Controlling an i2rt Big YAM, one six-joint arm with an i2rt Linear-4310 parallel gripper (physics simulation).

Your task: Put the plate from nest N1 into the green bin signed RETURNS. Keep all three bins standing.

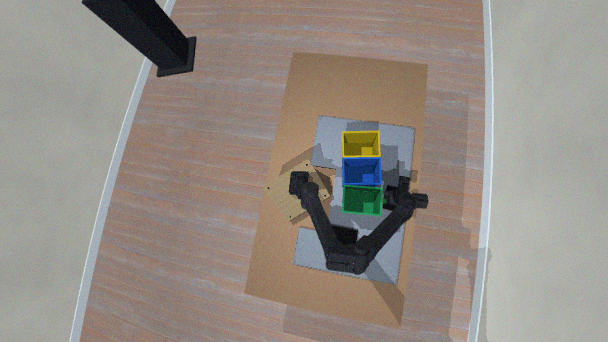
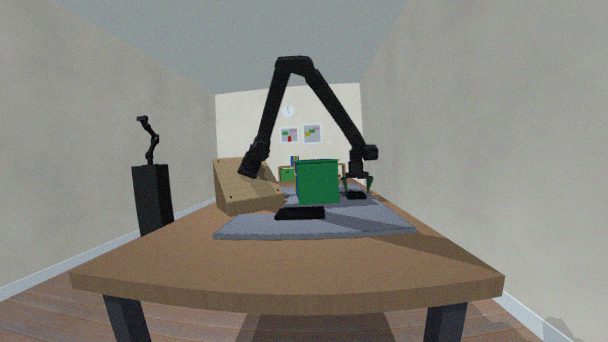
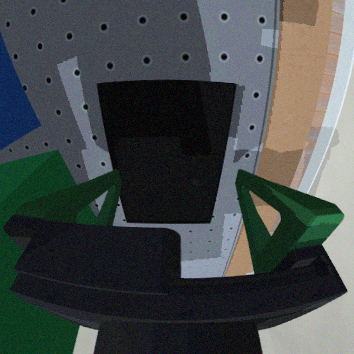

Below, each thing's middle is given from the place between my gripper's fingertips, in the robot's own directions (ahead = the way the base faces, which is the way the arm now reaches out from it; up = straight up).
Right now the flat black plate (image 3: pixel 167 137) is 10 mm behind my hand, 10 mm to the left of it and 10 mm below it. Round my hand: green bin (image 2: pixel 318 182) (190 mm behind, 80 mm above); yellow bin (image 1: pixel 354 143) (170 mm behind, 270 mm to the left, 80 mm above); blue bin (image 1: pixel 360 171) (180 mm behind, 140 mm to the left, 80 mm above).
